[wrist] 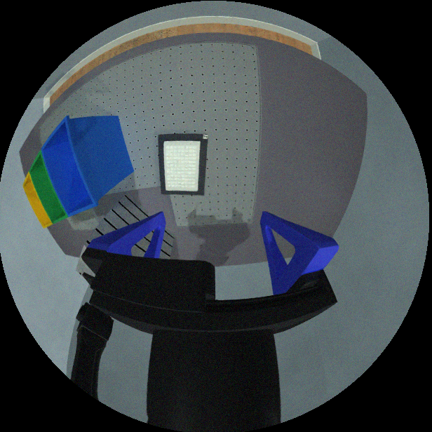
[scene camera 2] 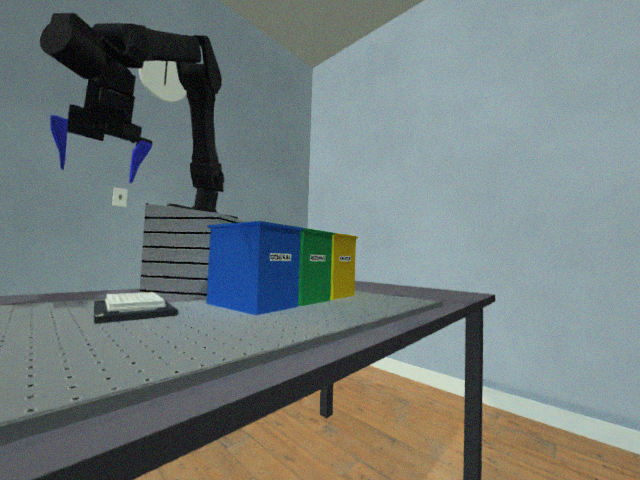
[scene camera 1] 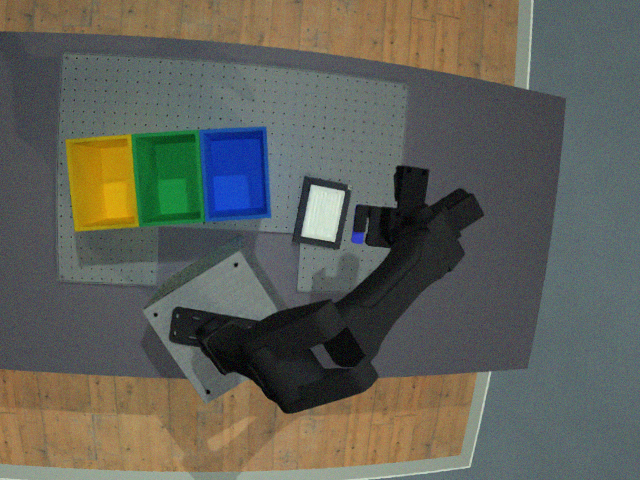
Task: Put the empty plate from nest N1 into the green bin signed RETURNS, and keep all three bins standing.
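Seen in the pictures: gripper, between the fingertips: [scene camera 2: 98,175]; arm's base, origin of its link: [scene camera 2: 203,214] [scene camera 1: 222,332].
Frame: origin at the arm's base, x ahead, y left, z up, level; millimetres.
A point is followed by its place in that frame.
Observation:
A white plate [scene camera 1: 324,212] @(x 254, y -194, z -209 mm) [scene camera 2: 135,301] @(x 296, y -196, z -209 mm) [wrist: 181,166] sits in a dark nest [scene camera 1: 301,217] @(x 231, y -143, z -223 mm) [scene camera 2: 136,315] @(x 331, y -197, z -227 mm) [wrist: 161,170] on the perforated board. The small tag at the nest's corner is too small to read surely. The green bin [scene camera 1: 168,178] @(x 263, y 187, z -232 mm) [scene camera 2: 315,268] @(x 355, y 167, z -149 mm) [wrist: 47,191] stands upright between the blue bin [scene camera 1: 235,173] @(x 304, y 33, z -232 mm) [scene camera 2: 248,268] @(x 371, y -17, z -147 mm) [wrist: 95,155] and the yellow bin [scene camera 1: 103,183] @(x 224, y 337, z -227 mm) [scene camera 2: 343,268] @(x 322, y 295, z -152 mm) [wrist: 36,202], which both stand upright too. My gripper [scene camera 2: 96,175] @(x 267, y -261, z 11 mm) [wrist: 212,216] is open and empty, high above the board; in the overhead view it is to the right of the nest.
The arm's grey pedestal [scene camera 1: 222,289] @(x 83, y 13, z -9 mm) [scene camera 2: 173,253] @(x 68, y -92, z -124 mm) stands in front of the bins in the overhead view, close to them. The perforated board [scene camera 1: 330,124] @(x 468, y -169, z -235 mm) [scene camera 2: 232,335] @(x 500, y -98, z -235 mm) [wrist: 225,90] lies on the table [scene camera 1: 480,155] @(x 493, y -601, z -248 mm) [scene camera 2: 413,294] @(x 332, y 644, z -248 mm) [wrist: 310,125].

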